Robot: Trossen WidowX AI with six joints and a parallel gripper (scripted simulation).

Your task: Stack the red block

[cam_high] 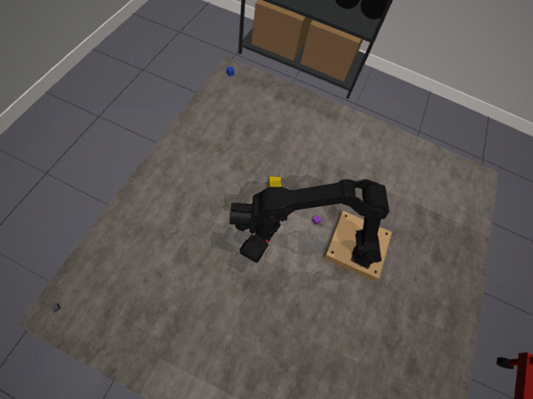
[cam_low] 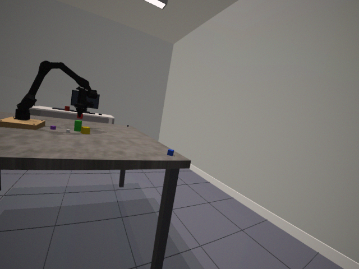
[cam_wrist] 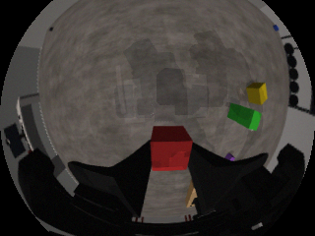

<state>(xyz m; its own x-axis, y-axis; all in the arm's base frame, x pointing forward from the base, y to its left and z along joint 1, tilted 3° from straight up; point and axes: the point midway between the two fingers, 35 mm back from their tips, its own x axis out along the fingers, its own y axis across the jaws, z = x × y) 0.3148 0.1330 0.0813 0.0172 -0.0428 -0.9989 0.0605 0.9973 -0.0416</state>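
My gripper tip is now 6 cm short of the yellow block, 24 cm to the left of it and 6 cm above it. Round my gripper tip: small white cube 3 cm behind, 25 cm to the right, 7 cm below; purple cube 13 cm behind, 19 cm to the right, 7 cm below; red block 1 cm above.
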